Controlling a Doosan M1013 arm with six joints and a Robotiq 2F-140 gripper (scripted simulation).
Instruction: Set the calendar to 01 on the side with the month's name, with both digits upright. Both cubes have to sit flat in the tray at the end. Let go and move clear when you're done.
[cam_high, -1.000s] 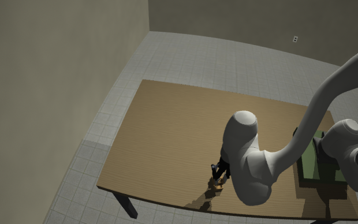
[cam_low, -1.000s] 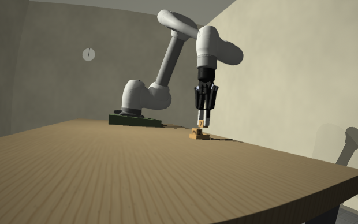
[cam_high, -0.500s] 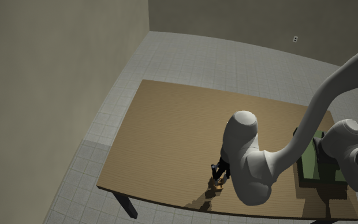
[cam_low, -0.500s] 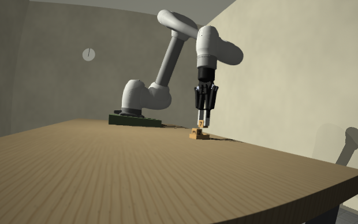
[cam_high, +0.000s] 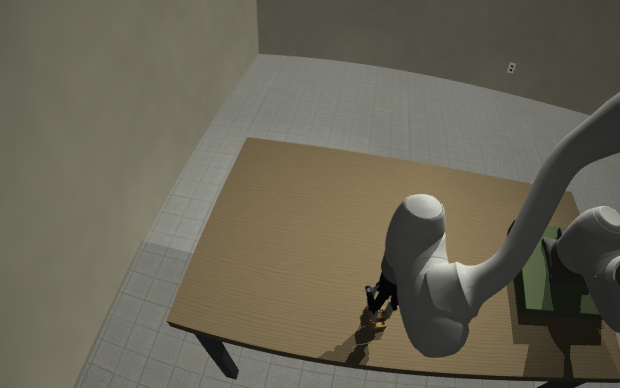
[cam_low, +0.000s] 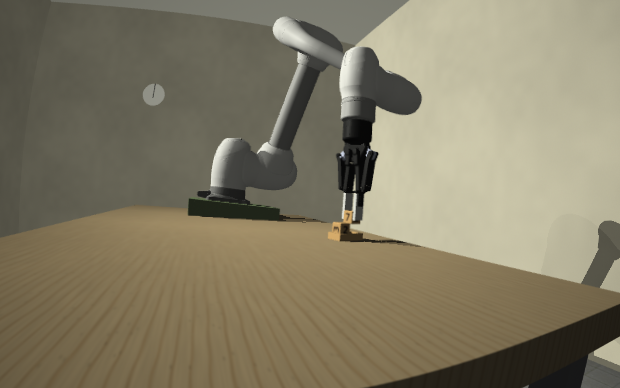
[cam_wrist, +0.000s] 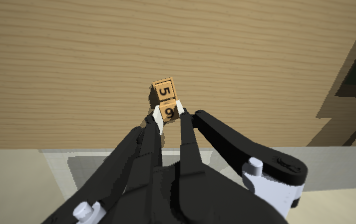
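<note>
The wooden tray is 20 mm to the right of my hand and 70 mm below it.
</note>
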